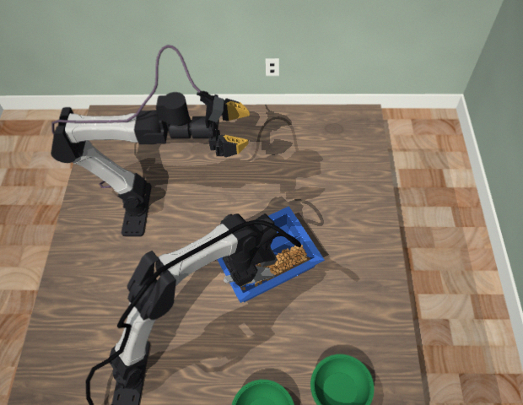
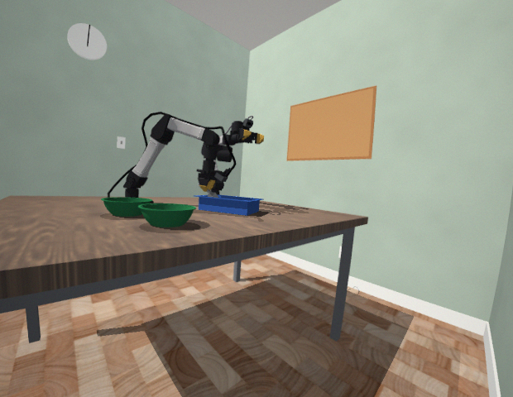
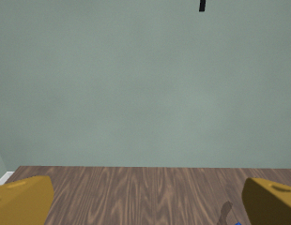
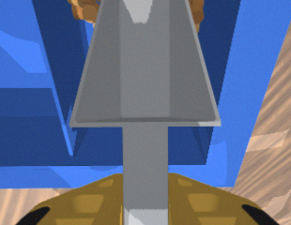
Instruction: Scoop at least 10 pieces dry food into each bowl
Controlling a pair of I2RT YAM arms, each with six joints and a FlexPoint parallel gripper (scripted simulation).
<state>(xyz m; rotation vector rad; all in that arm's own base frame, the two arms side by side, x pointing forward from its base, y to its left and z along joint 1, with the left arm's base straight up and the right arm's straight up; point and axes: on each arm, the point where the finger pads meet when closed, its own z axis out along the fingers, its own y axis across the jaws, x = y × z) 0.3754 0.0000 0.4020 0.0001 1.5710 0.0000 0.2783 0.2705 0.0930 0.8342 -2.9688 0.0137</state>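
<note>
The blue box lies 8 cm ahead of my right hand, 8 cm to the left of it and 5 cm below it. From my right hand the other things lie so: grey scoop 3 cm ahead, 1 cm to the left, 3 cm below.
</note>
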